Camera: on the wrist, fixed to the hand. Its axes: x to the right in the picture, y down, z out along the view.
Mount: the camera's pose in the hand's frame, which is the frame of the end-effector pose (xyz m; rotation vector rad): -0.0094 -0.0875 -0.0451 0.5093 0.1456 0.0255
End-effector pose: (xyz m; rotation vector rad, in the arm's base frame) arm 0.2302 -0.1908 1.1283 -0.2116 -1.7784 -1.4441
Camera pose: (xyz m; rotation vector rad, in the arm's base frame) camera 0.2067 -0.2559 1.0577 0.1323 -1.9450 -0.9209
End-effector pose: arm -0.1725 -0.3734 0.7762 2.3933 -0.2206 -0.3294
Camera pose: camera -0.1622 -0.2781 0.7519 2.8984 -0.2953 -0.0892
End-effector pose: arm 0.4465 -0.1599 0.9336 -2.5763 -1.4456 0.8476
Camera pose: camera 0.3977 -0.1097 1.0035 -2.2204 -0.9985 0.8726
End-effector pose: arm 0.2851 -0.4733 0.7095 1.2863 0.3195 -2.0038
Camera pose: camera 0.2583 -0.3822 0.6817 1.7396 -0.1556 -2.0461
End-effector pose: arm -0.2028 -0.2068 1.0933 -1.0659 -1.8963 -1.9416
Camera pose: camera -0.2654 -0.2399 1.0242 -0.7678 -2.1114 -1.3595
